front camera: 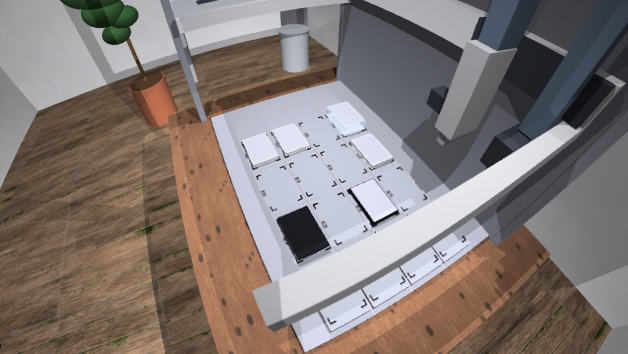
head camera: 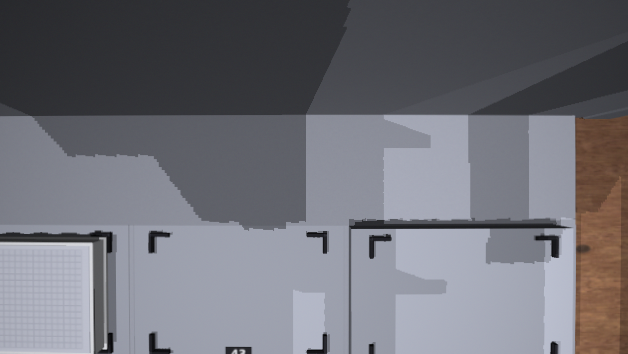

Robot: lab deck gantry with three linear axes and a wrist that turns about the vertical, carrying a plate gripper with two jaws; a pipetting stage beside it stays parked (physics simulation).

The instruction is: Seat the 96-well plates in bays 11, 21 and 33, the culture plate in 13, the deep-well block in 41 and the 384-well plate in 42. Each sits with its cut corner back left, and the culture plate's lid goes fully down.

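Where they show: robot's base at its link origin: (front camera: 242, 143).
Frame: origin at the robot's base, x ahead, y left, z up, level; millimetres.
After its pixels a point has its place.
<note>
In the front view a white plate (front camera: 260, 149) @[x 72, y 44, z 14 mm] sits in bay 11 and another white plate (front camera: 291, 139) @[x 76, y 150, z 14 mm] in bay 21. A white-topped plate with black edges (front camera: 374, 200) @[x 397, y 256, z 14 mm] sits in bay 33. The black culture plate (front camera: 302, 233) @[x 398, y 39, z 17 mm] lies flat in bay 13; its lid seam is too small to judge. The pale, taller deep-well block (front camera: 346, 118) @[x 90, y 350, z 42 mm] stands in bay 41. The 384-well plate (front camera: 371, 149) @[x 231, y 361, z 14 mm] (head camera: 42, 300) @[x 253, y 363, z 14 mm] is in bay 42, inside its corner brackets. Cut corners are too small to make out. My gripper's dark body (front camera: 504, 147) @[x 574, y 326, z 350 mm] is at the right, away from the plates; its jaws are hidden behind the beam.
The beige pipetting stage (front camera: 472, 95) hangs behind the deck at the upper right. A pale beam (front camera: 400, 240) @[x 623, y 41, z 400 mm] crosses the front view over the deck's near end. Bay 43's label (head camera: 238, 351) @[x 392, y 320, z 0 mm] shows at the head view's bottom edge. A raised bracketed pad (head camera: 470, 320) @[x 561, y 350, z 15 mm] lies right of bay 43.
</note>
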